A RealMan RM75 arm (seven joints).
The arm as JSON. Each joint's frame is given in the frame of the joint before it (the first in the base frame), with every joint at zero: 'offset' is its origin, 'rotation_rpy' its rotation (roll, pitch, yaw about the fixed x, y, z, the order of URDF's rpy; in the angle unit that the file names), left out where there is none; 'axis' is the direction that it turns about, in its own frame. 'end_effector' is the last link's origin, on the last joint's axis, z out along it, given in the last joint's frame.
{
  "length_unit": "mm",
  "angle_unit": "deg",
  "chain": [
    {
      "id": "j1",
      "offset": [
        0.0,
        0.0,
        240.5
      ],
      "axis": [
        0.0,
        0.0,
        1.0
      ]
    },
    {
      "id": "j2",
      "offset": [
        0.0,
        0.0,
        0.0
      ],
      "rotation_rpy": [
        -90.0,
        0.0,
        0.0
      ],
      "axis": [
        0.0,
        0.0,
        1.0
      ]
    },
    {
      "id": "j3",
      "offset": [
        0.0,
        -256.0,
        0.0
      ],
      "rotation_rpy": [
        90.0,
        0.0,
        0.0
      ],
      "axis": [
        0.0,
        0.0,
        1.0
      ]
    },
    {
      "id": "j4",
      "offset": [
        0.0,
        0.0,
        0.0
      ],
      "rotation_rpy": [
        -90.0,
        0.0,
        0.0
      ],
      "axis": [
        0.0,
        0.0,
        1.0
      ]
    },
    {
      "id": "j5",
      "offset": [
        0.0,
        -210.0,
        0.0
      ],
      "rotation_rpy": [
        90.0,
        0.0,
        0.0
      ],
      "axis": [
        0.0,
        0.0,
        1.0
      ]
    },
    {
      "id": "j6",
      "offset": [
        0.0,
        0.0,
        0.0
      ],
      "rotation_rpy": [
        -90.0,
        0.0,
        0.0
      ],
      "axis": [
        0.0,
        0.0,
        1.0
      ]
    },
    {
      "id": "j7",
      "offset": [
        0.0,
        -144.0,
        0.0
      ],
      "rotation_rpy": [
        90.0,
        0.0,
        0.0
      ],
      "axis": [
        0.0,
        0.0,
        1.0
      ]
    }
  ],
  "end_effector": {
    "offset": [
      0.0,
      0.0,
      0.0
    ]
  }
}
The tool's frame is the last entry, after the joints.
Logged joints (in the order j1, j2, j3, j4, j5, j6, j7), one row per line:
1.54, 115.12, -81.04, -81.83, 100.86, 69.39, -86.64
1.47, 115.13, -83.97, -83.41, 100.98, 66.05, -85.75
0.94, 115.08, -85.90, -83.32, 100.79, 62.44, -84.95
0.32, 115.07, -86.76, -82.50, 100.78, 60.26, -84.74
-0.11, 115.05, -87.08, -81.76, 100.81, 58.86, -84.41
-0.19, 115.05, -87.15, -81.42, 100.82, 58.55, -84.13
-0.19, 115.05, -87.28, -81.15, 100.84, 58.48, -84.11
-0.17, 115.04, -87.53, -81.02, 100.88, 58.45, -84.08
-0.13, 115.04, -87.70, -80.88, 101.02, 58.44, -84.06
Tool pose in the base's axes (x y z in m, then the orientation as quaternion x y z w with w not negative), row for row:
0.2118, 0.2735, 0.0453, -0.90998, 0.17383, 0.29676, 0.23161
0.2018, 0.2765, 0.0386, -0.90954, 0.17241, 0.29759, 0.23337
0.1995, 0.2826, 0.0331, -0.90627, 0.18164, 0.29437, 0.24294
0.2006, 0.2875, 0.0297, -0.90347, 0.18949, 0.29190, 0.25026
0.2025, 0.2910, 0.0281, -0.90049, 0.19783, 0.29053, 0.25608
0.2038, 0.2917, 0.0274, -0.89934, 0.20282, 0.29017, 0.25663
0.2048, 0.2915, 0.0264, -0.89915, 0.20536, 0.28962, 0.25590
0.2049, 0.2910, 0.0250, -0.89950, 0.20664, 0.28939, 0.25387
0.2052, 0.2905, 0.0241, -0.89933, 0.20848, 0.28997, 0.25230
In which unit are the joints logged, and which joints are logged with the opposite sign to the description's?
The joints are logged in degrees. Opposite sign: j1.
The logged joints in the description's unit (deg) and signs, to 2 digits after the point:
-1.54, 115.12, -81.04, -81.83, 100.86, 69.39, -86.64
-1.47, 115.13, -83.97, -83.41, 100.98, 66.05, -85.75
-0.94, 115.08, -85.90, -83.32, 100.79, 62.44, -84.95
-0.32, 115.07, -86.76, -82.50, 100.78, 60.26, -84.74
0.11, 115.05, -87.08, -81.76, 100.81, 58.86, -84.41
0.19, 115.05, -87.15, -81.42, 100.82, 58.55, -84.13
0.19, 115.05, -87.28, -81.15, 100.84, 58.48, -84.11
0.17, 115.04, -87.53, -81.02, 100.88, 58.45, -84.08
0.13, 115.04, -87.70, -80.88, 101.02, 58.44, -84.06

